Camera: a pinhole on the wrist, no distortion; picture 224 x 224 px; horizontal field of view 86.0 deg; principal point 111.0 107.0 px. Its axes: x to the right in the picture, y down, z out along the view. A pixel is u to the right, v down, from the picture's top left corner.
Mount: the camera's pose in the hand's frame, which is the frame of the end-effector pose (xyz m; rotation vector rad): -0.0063 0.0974 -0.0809 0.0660 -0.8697 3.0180
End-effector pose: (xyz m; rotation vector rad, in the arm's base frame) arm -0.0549 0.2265 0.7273 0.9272 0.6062 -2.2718
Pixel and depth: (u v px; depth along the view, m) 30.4 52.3 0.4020
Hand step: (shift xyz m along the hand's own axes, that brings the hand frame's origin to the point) 0.2816 0.0417 0.3456
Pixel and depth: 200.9 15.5 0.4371
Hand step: -0.3116 0.1431 0.4792
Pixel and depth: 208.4 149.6 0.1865
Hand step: -0.1507 -0.0596 0.0478
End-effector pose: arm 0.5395 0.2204 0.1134 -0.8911 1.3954 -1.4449
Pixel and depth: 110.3 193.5 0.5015
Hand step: 0.0126 -0.4751 0.1511
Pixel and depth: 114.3 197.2 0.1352
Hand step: -0.0057 -0.0605 -0.0204
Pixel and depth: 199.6 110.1 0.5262
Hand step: -0.3731 -0.1985 0.3726
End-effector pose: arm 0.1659 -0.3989 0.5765 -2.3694 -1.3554 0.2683
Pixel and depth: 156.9 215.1 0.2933
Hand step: -0.1096 -0.2834 0.0313
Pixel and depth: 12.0 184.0 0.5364
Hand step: 0.4531 -0.4740 0.1720
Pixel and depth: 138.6 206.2 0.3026
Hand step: -0.0665 -0.2760 0.0449
